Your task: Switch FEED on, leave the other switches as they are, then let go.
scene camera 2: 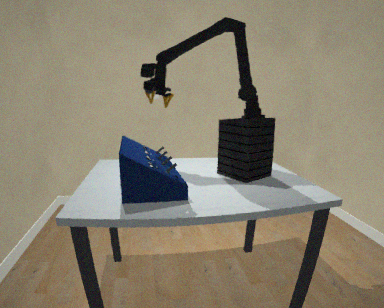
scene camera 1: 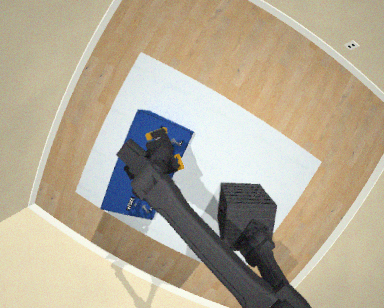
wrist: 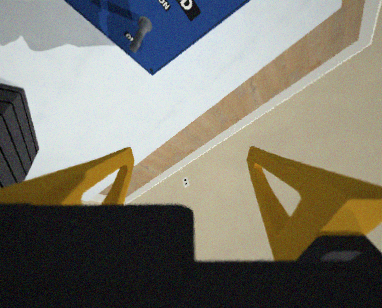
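Seen in the pictures: gripper, fingertip midpoint: (scene camera 2: pixel 158 105) (scene camera 1: pixel 171 141) (wrist: pixel 190 153); arm's base, link origin: (scene camera 2: pixel 253 118) (scene camera 1: pixel 252 234).
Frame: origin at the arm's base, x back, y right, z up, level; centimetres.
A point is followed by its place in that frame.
The blue switch console (scene camera 1: pixel 116 185) {x -59.3, y -15.6, z -12.3 cm} (scene camera 2: pixel 152 182) {x -49.8, y -29.6, z -21.5 cm} (wrist: pixel 165 52) {x -46.4, y 18.9, z -20.4 cm} stands on the table with a sloped face. The FEED switch (scene camera 1: pixel 177 142) {x -44.7, y 14.5, z -17.4 cm} (wrist: pixel 141 32) {x -45.8, y 13.7, z -18.0 cm} is a grey lever near one end; whether it is on or off I cannot tell. Its label, cut off in the wrist view, ends in "D". Several levers show on the slope in scene camera 2. Another lever (scene camera 1: pixel 145 208) {x -42.8, y -21.6, z -18.3 cm} shows at the LAMP end in scene camera 1; the arm hides the console's middle there. My gripper (scene camera 1: pixel 167 148) {x -45.9, y 17.3, z 5.0 cm} (scene camera 2: pixel 159 104) {x -45.9, y 17.3, z 5.0 cm} (wrist: pixel 190 153) {x -45.9, y 17.3, z 5.0 cm} is open and empty, well above the console, touching no switch.
The white table (scene camera 1: pixel 240 145) {x -17.6, y 26.9, z -29.5 cm} (scene camera 2: pixel 215 205) {x -27.6, y -34.8, z -29.5 cm} (wrist: pixel 75 100) {x -20.5, y 14.5, z -29.5 cm} bears the console and the black ribbed block (scene camera 1: pixel 247 212) {x -7.3, y 7.0, z -1.2 cm} (scene camera 2: pixel 245 150) {x -7.7, y -10.7, z -14.2 cm} (wrist: pixel 15 132) {x -10.7, y 8.8, z -21.3 cm} under the arm's base. The arm reaches over from that block to the console.
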